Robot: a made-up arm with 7 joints. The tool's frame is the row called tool.
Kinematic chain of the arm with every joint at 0, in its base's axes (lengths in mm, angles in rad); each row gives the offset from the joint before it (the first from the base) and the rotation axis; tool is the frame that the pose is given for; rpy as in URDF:
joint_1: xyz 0 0 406.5 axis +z
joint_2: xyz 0 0 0 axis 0 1 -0.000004
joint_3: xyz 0 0 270.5 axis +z
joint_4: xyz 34.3 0 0 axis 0 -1 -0.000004
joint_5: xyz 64.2 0 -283.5 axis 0 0.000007 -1
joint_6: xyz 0 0 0 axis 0 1 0.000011
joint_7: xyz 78 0 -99.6 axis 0 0.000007 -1
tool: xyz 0 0 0 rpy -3.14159 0 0
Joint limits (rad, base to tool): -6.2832..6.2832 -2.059..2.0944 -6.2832..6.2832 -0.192..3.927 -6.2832..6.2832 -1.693..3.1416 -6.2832..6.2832
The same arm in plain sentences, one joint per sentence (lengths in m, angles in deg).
The arm has seven revolute joints in a row. What follows holds with every joint at zero, and every direction is one of the base frame's. Joint 1 lies 0.4065 m along +z from the base frame's origin and rotates about +z, from -360 to 360 deg. Joint 2 lies at the same point as joint 1 and rotates about +y, from -117.97 to 120 deg. Joint 3 lies 0.2705 m along +z from joint 2 and rotates about +z, from -360 to 360 deg. Joint 4 lies 0.0343 m along +x from joint 3 and rotates about -y, from -11 to 225 deg. Joint 5 lies 0.0642 m along +x and 0.2835 m along -z from joint 4 and rotates about -z, from -360 to 360 deg. Joint 6 lies at the same point as joint 5 and rotates about +y, from -97 to 180 deg. Joint 7 lies 0.078 m along +x and 0.0996 m along -z from joint 6 and rotates about -z, from -360 to 360 deg. The tool frame, which is the frame that the pose is given for, lies at the same point as joint 7; its axes are the base frame's turned by roll -180, pitch 0 and yaw 0 deg (as in URDF: about the fixed x, then y, then z).
